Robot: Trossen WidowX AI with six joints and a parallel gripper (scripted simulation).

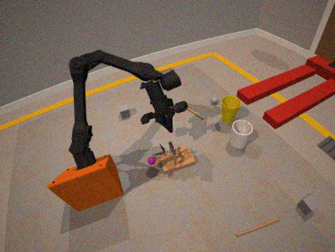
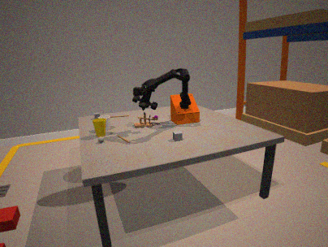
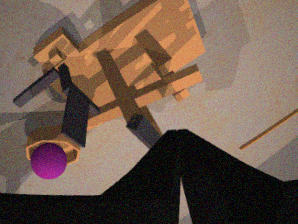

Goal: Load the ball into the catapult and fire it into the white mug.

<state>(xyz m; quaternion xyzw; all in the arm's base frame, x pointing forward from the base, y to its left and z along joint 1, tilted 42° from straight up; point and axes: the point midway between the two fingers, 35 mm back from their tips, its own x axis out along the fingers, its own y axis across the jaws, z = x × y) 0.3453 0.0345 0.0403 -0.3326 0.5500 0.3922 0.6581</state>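
Right now my gripper tip is 110 mm past the purple ball, 50 mm to the left of it and 80 mm above it. The rest, counted from my gripper tip: wooden catapult (40 mm behind, 30 mm to the right, 90 mm below); white mug (300 mm ahead, 60 mm to the right, 110 mm below); yellow cup (340 mm ahead, 90 mm to the left, 110 mm below).
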